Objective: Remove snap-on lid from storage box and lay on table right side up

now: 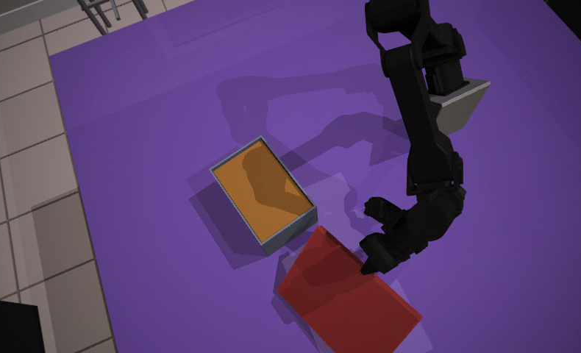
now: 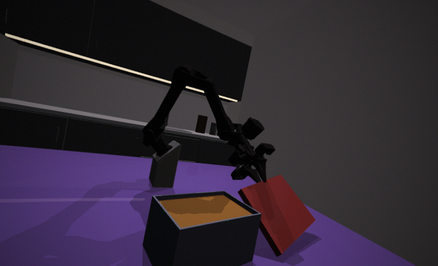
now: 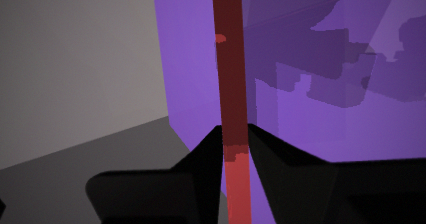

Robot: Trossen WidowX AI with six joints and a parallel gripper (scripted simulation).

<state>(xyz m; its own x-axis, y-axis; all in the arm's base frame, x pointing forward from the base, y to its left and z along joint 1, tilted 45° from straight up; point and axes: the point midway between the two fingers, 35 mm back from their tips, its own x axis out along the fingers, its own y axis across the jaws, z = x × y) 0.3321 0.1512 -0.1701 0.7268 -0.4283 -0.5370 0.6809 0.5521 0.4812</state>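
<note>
Now: the red lid 60 mm ahead of my gripper tip, 50 mm below it and 20 mm to the left of it. Also, from my gripper tip: dark grey storage box: 250 mm to the right, 80 mm ahead, 70 mm below.
</note>
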